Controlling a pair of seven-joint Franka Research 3 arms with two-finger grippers.
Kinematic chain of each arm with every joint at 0, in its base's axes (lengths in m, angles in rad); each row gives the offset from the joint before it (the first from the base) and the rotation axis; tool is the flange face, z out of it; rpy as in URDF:
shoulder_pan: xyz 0 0 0.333 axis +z
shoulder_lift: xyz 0 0 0 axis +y
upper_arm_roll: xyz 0 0 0.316 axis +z
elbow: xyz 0.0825 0 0 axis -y
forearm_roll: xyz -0.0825 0 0.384 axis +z
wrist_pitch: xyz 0 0 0 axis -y
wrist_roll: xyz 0.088 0 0 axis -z
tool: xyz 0 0 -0.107 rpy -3.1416 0 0
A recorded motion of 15 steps. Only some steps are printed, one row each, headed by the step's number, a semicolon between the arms.
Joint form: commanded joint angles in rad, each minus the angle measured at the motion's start. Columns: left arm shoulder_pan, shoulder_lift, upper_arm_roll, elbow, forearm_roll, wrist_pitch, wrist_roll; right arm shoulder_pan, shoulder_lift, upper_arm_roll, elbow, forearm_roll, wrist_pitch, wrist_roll.
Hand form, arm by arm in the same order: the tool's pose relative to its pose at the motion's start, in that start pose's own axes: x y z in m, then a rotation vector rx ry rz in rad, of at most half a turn. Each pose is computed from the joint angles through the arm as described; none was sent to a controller.
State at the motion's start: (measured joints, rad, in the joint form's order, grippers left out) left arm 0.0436 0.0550 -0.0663 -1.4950 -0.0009 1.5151 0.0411; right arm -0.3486 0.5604 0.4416 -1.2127 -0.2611 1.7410 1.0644
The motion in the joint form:
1: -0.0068 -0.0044 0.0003 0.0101 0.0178 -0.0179 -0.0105; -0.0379 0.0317 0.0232 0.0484 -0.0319 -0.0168 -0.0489
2: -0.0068 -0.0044 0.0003 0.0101 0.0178 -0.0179 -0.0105; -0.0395 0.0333 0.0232 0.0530 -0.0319 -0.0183 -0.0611
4: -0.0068 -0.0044 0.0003 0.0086 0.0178 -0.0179 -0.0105; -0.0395 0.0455 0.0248 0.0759 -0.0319 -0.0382 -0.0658
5: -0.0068 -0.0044 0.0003 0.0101 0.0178 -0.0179 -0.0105; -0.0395 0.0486 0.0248 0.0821 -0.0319 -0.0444 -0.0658
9: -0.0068 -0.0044 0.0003 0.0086 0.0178 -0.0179 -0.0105; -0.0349 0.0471 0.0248 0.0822 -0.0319 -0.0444 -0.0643
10: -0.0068 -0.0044 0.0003 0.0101 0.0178 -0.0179 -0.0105; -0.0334 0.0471 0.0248 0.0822 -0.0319 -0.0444 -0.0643
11: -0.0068 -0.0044 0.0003 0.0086 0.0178 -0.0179 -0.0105; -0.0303 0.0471 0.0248 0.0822 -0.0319 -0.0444 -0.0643
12: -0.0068 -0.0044 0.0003 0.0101 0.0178 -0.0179 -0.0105; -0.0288 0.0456 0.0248 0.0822 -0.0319 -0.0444 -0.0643
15: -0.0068 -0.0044 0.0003 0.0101 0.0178 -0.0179 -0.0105; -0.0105 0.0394 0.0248 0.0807 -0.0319 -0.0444 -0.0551
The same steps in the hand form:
1: -0.0032 0.0019 -0.0056 0.0182 -0.0040 -0.0053; 0.0238 0.0096 -0.0015 0.0001 0.0108 -0.0228
2: -0.0032 0.0019 -0.0056 0.0182 -0.0040 -0.0053; 0.0255 0.0103 -0.0024 0.0014 0.0112 -0.0322
4: -0.0032 0.0019 -0.0049 0.0181 -0.0055 -0.0053; 0.0284 0.0109 -0.0029 -0.0033 0.0024 -0.0319
5: -0.0032 0.0019 -0.0056 0.0182 -0.0040 -0.0053; 0.0294 0.0112 -0.0031 -0.0053 -0.0001 -0.0302
9: -0.0032 0.0019 -0.0049 0.0181 -0.0055 -0.0053; 0.0266 0.0093 -0.0043 -0.0043 0.0012 -0.0332
10: -0.0032 0.0019 -0.0056 0.0182 -0.0040 -0.0053; 0.0258 0.0086 -0.0043 -0.0042 0.0012 -0.0347
11: -0.0032 0.0019 -0.0049 0.0181 -0.0055 -0.0053; 0.0240 0.0073 -0.0044 -0.0041 0.0012 -0.0378
12: -0.0032 0.0019 -0.0056 0.0182 -0.0040 -0.0053; 0.0230 0.0067 -0.0054 -0.0032 0.0025 -0.0393
15: -0.0032 0.0019 -0.0056 0.0182 -0.0040 -0.0053; 0.0117 -0.0007 -0.0094 -0.0003 0.0068 -0.0487

